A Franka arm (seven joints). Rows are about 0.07 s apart.
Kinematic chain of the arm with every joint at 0, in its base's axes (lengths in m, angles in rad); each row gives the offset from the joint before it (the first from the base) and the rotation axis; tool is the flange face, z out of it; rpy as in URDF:
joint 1: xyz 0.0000 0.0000 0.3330 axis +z
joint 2: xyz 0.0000 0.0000 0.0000 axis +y
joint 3: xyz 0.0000 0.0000 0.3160 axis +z
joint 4: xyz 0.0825 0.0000 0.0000 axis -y
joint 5: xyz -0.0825 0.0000 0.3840 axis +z
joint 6: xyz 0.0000 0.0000 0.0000 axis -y
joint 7: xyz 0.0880 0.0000 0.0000 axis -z
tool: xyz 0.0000 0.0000 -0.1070 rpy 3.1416 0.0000 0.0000
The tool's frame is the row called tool.
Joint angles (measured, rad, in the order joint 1, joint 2, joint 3, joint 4, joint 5, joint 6, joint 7), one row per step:
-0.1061 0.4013 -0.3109 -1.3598 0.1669 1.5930 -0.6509
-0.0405 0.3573 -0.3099 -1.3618 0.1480 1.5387 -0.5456
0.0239 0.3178 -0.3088 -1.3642 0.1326 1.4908 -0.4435
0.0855 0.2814 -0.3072 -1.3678 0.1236 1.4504 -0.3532
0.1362 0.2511 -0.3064 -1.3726 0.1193 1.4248 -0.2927
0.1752 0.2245 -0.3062 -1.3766 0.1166 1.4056 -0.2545
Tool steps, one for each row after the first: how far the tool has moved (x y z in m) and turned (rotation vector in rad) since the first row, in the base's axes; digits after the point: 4 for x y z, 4 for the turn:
-0.0012 0.0425 0.0231 -0.0126 0.0254 -0.0325
-0.0046 0.0833 0.0431 -0.0267 0.0474 -0.0643
-0.0101 0.1218 0.0607 -0.0369 0.0631 -0.0880
-0.0161 0.1524 0.0749 -0.0424 0.0681 -0.0951
-0.0227 0.1750 0.0874 -0.0443 0.0678 -0.0927

